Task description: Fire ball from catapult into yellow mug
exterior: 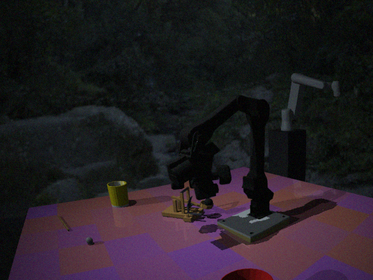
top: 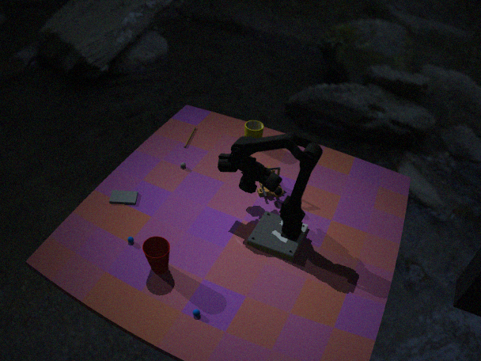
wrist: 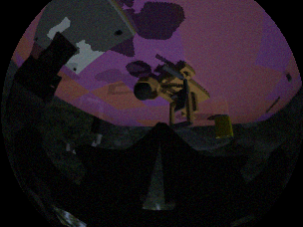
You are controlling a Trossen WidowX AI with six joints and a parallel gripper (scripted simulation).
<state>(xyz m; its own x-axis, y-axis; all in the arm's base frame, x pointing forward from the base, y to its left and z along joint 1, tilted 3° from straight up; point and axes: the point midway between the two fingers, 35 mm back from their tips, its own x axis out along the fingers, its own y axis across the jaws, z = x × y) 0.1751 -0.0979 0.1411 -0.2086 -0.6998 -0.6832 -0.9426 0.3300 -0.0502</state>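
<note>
Right now my gripper tip is 70 mm above the black ball, 40 mm past it and 20 mm to the left of it. Round my gripper tip: grey ball 410 mm ahead, 120 mm below; then wooden catapult 80 mm below, 60 mm to the right, 10 mm ahead; then yellow mug 340 mm to the right, 230 mm ahead, 100 mm below.
</note>
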